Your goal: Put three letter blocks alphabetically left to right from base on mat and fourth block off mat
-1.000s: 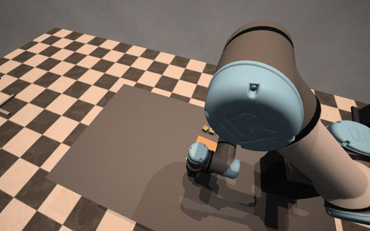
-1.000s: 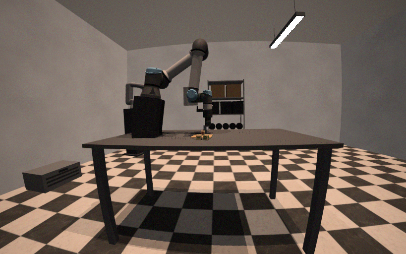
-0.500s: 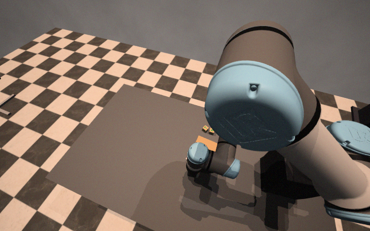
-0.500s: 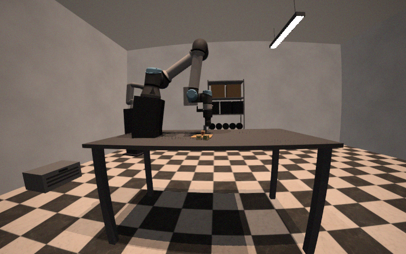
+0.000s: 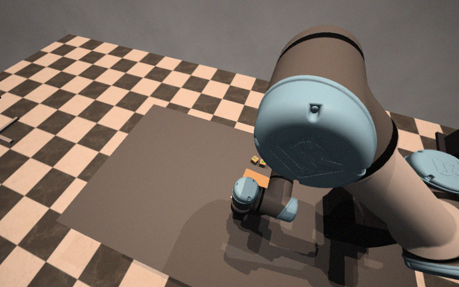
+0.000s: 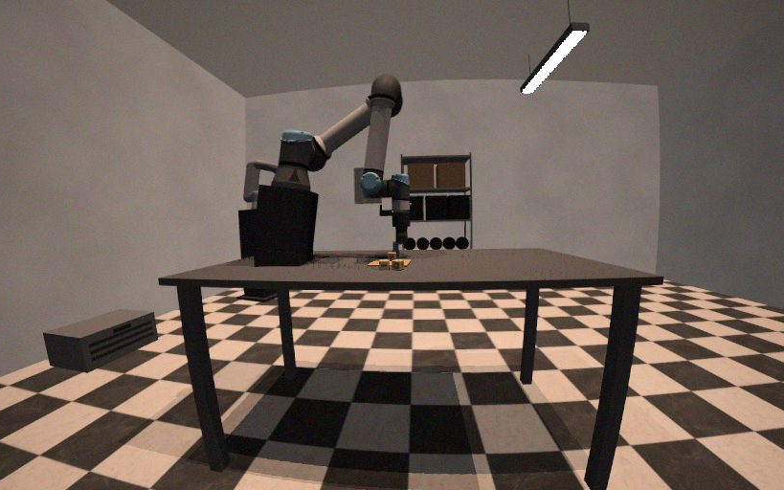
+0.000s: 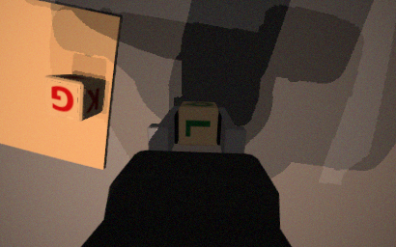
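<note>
Right now the orange mat is 20 mm ahead of my hand, 150 mm to the right of it and 20 mm below it.
</note>
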